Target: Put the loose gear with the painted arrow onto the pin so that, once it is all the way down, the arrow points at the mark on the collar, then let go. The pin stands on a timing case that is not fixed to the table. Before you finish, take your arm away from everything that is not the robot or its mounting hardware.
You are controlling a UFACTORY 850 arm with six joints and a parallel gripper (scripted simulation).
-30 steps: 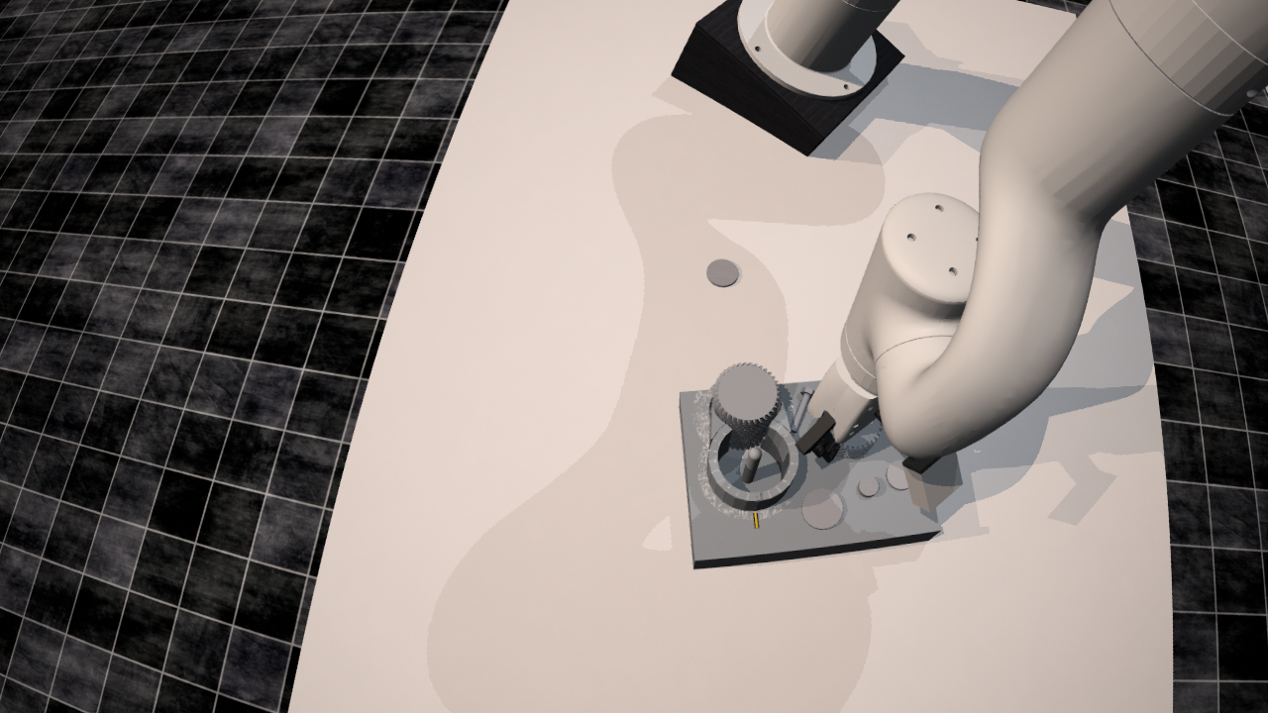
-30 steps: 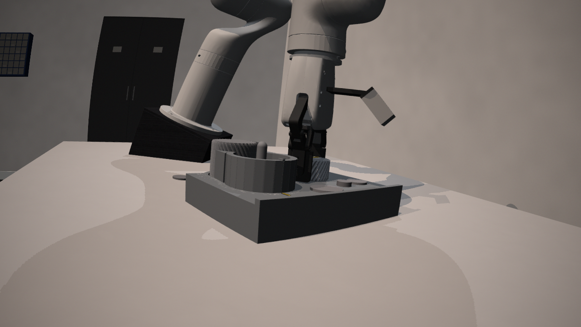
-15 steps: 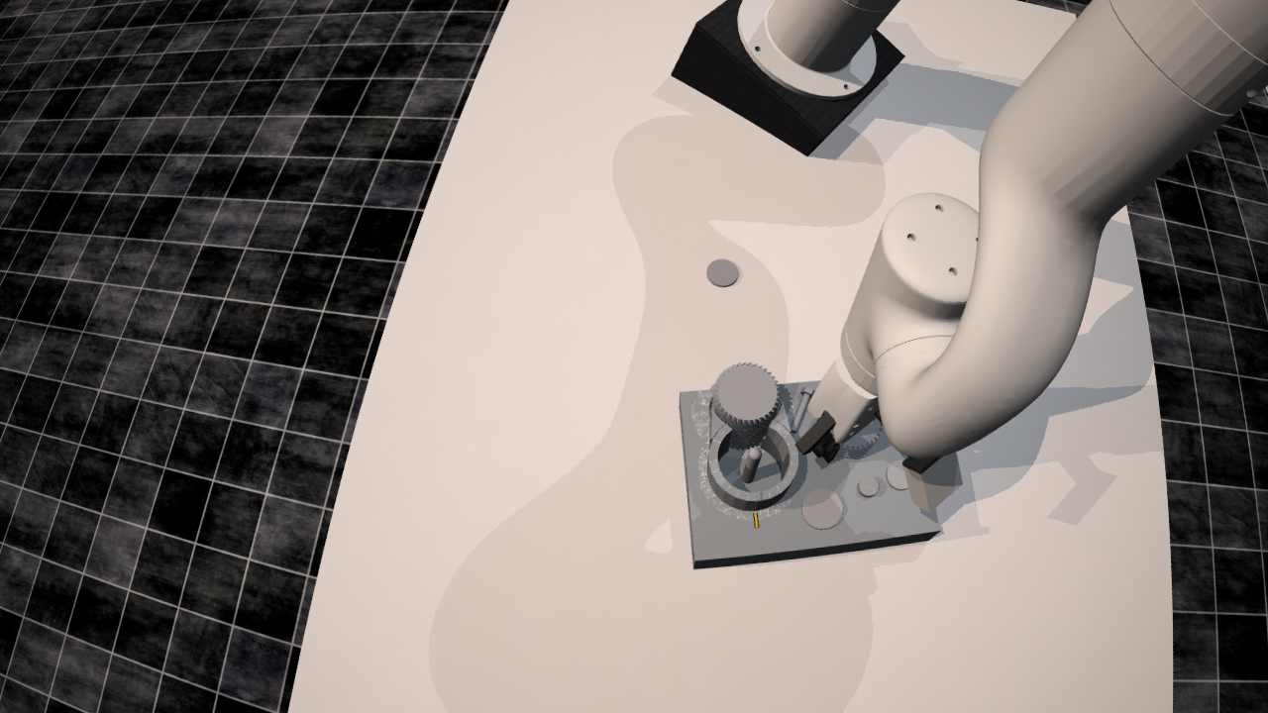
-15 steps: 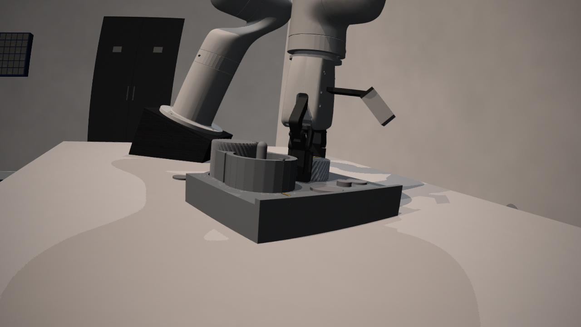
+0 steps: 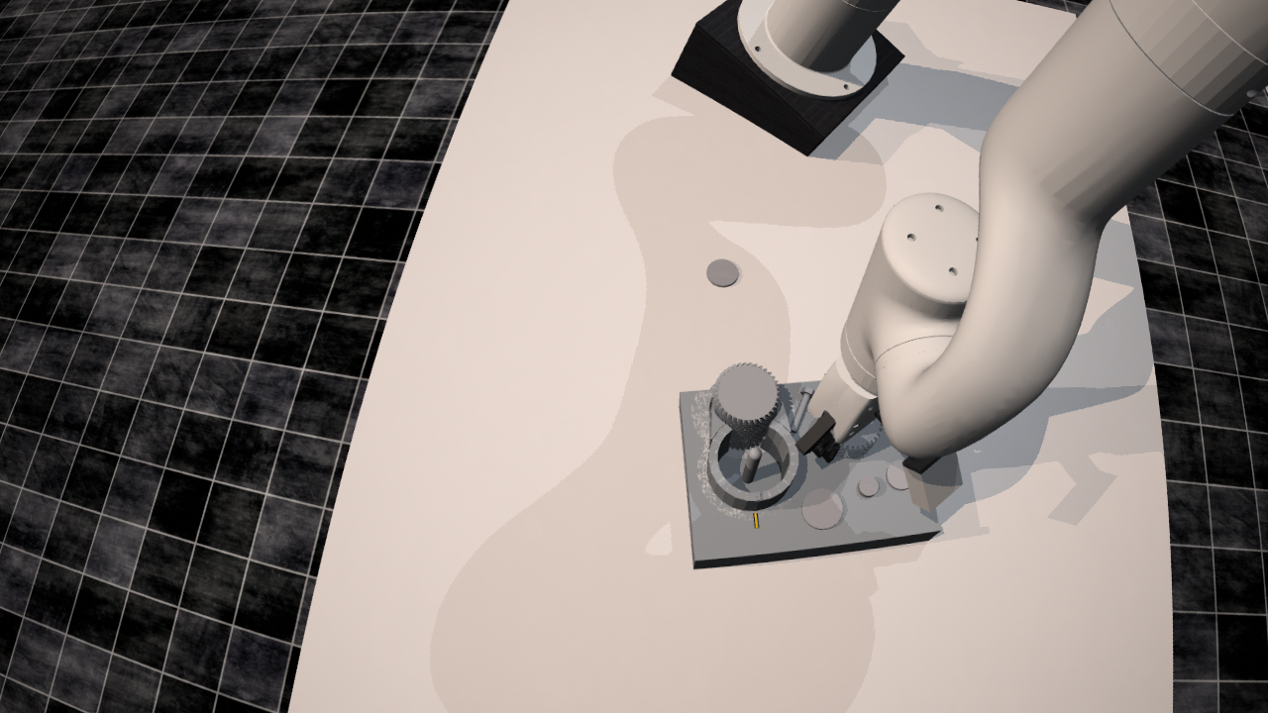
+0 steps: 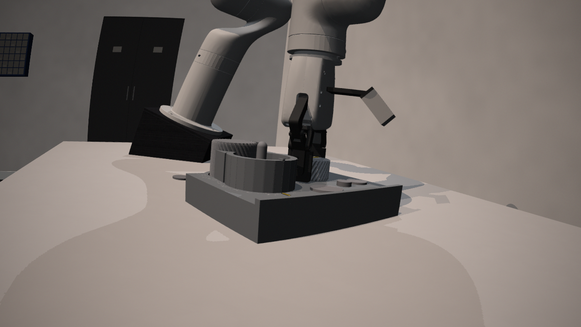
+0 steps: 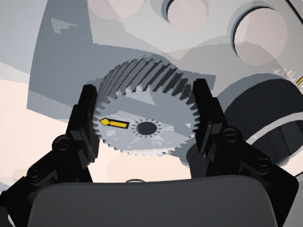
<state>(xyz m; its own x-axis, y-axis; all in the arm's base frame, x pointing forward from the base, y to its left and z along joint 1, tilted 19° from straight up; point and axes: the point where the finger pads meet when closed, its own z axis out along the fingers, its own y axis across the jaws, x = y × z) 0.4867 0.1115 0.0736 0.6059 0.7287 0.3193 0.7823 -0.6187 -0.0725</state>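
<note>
Right now the small bolt is 5 cm to the right of my hand, 1 cm below it and 1 cm behind it. Also, from my hand: gear right at my hand; small disc 16 cm to the right, 16 cm behind, 5 cm below.
</note>
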